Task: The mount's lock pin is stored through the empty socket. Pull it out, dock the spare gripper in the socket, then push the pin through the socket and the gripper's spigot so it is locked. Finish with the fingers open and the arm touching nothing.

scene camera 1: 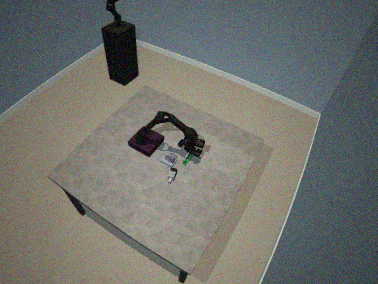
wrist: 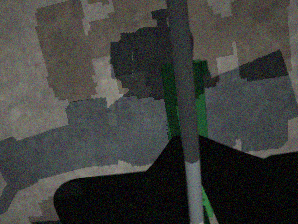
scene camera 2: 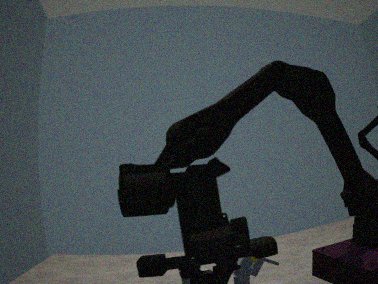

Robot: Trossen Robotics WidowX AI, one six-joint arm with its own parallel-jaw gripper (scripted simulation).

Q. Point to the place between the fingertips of my gripper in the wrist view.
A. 184, 141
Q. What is my gripper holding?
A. A grey lock pin.
